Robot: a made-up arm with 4 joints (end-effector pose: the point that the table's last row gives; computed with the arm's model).
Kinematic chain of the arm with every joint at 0, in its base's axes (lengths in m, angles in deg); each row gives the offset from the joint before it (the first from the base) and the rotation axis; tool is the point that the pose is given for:
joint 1: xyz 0 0 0.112 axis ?
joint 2: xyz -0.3 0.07 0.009 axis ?
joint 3: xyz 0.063 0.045 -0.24 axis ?
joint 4: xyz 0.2 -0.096 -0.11 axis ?
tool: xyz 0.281 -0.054 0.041
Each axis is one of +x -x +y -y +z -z.
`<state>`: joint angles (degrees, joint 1 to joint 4).
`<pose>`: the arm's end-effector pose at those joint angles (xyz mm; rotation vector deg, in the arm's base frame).
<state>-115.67 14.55 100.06 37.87</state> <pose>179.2 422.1 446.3 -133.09 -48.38 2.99</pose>
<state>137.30 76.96 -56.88 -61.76</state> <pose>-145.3 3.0 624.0 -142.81 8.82 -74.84</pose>
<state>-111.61 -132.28 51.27 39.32</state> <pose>-527.1 312.1 737.5 79.91 -44.85 108.93</pose>
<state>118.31 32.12 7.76 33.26</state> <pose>-30.0 -118.1 608.1 -95.56 -64.38 -38.55</pose>
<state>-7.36 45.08 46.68 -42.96</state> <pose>151.5 -161.5 -148.5 40.73 -32.47 -4.11</pose>
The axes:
joint 1: -x
joint 2: -z
joint 3: +x
joint 4: -z

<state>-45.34 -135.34 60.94 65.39</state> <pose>-481.7 671.5 -49.8 24.12 34.62 83.15</pose>
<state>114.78 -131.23 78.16 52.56</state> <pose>-588.0 -676.8 52.7 -78.39 114.34 -40.27</pose>
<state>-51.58 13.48 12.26 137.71</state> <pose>-323.7 206.7 -191.4 24.43 80.67 -132.23</pose>
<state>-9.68 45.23 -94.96 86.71</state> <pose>-134.9 -108.1 249.0 -99.33 -31.13 -95.36</pose>
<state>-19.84 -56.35 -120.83 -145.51</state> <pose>-207.9 176.0 -130.7 -111.70 92.35 103.92</pose>
